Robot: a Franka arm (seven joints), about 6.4 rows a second.
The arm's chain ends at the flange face. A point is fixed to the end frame.
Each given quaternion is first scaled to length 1.
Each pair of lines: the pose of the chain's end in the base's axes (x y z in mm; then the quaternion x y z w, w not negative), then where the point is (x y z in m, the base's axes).
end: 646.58 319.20 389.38 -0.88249 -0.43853 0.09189 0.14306
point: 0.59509 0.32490 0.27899
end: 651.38 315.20 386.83 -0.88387 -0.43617 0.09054 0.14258
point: 0.60019 0.32114 0.27631
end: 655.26 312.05 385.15 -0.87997 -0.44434 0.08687 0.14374
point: 0.60476 0.31801 0.27432
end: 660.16 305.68 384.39 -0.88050 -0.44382 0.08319 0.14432
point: 0.61033 0.31222 0.27329
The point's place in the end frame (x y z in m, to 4 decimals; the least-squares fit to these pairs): -0.0222 -0.0050 0.1198
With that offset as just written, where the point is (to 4 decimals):
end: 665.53 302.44 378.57 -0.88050 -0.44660 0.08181 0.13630
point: 0.6168 0.3073 0.2669
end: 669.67 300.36 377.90 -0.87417 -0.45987 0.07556 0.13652
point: 0.6223 0.3050 0.2656
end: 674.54 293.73 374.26 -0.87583 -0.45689 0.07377 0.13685
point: 0.6275 0.2989 0.2619
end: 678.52 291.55 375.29 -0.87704 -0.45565 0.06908 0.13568
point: 0.6325 0.2971 0.2625
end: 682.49 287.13 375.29 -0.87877 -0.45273 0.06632 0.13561
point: 0.6370 0.2932 0.2623
